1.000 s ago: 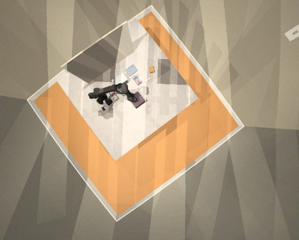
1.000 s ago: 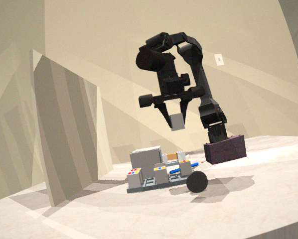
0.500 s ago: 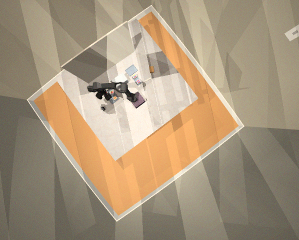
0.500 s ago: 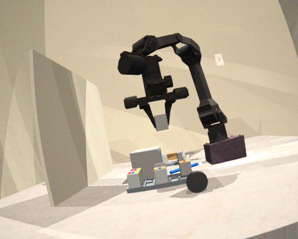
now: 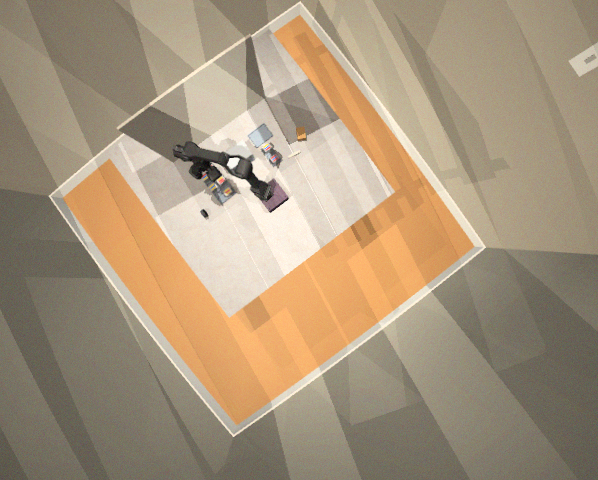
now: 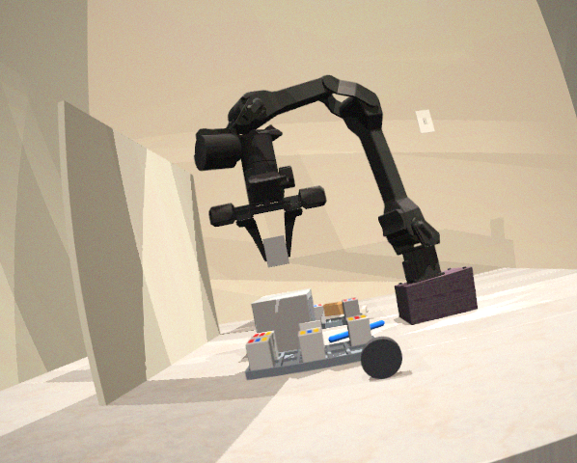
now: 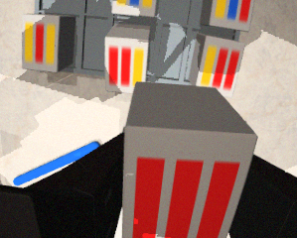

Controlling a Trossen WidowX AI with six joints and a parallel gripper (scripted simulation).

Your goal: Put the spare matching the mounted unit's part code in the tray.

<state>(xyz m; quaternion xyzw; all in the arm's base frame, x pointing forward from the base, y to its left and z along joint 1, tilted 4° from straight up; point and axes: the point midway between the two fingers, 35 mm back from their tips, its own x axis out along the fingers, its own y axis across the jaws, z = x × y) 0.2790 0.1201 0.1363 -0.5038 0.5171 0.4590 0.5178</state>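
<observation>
Right now my gripper tip is 350 mm to the left of the tray, 160 mm above it and 10 mm short of it. Also, from my gripper tip: grey rack (160 mm below, 50 mm to the left, 30 mm behind); mounted unit (150 mm to the right, 120 mm below, 10 mm behind); black disc (230 mm to the left, 140 mm below, 90 mm behind).
</observation>
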